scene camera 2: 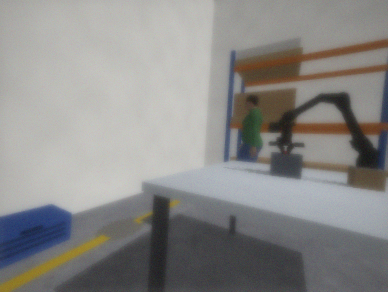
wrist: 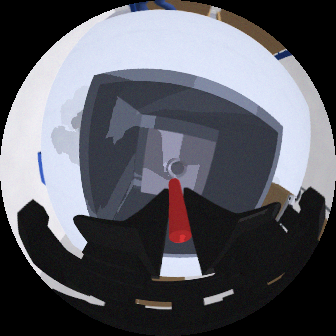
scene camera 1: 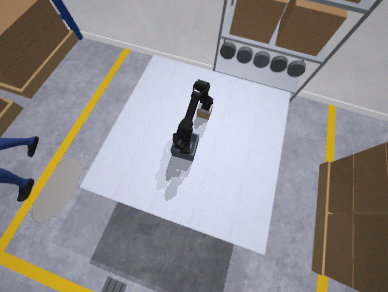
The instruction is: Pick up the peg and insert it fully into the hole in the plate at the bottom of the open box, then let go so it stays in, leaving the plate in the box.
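Pixels of known places: gripper, fingertip midpoint: (wrist: 175,192) (scene camera 1: 186,144); arm's base at its link origin: (scene camera 2: 366,167) (wrist: 284,213) (scene camera 1: 206,106).
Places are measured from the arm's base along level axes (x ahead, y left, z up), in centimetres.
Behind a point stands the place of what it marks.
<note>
The red peg (wrist: 179,215) @[x 35.2, y -1.4, z 4.2 cm] is held between the black fingers of my gripper (wrist: 175,192) @[x 35.2, y -1.3, z 0.9 cm] (scene camera 2: 286,150), which is shut on it. In the scene camera 2 view the fingers are at the rim of the dark grey open box (scene camera 1: 184,154) @[x 42.4, y 0.5, z 0.6 cm] (scene camera 2: 286,166) @[x 33.4, y 5.6, z -3.4 cm] (wrist: 229,90) @[x 34.8, y -10.1, z 3.9 cm], with a little red between them. The light plate (wrist: 201,147) @[x 32.7, y -5.8, z -4.1 cm] lies on the box bottom, with its round hole (wrist: 176,167) visible. In the wrist view the peg's far end overlaps the near edge of the hole's ring. I cannot tell whether it touches the plate. The arm hides the box's inside in scene camera 1.
The box stands on the white table (scene camera 1: 240,165) @[x 31.0, y 40.0, z -9.9 cm] (scene camera 2: 215,187) @[x 53.4, y 56.8, z -9.9 cm]. The arm's brown base block (scene camera 1: 204,113) @[x 5.1, y 0.8, z -2.3 cm] (scene camera 2: 366,178) @[x 0.8, y 4.6, z -4.7 cm] stands behind the box. A person in green (scene camera 2: 253,127) is beyond the table, by the orange and blue shelf rack (scene camera 2: 233,107). The box walls surround the plate.
</note>
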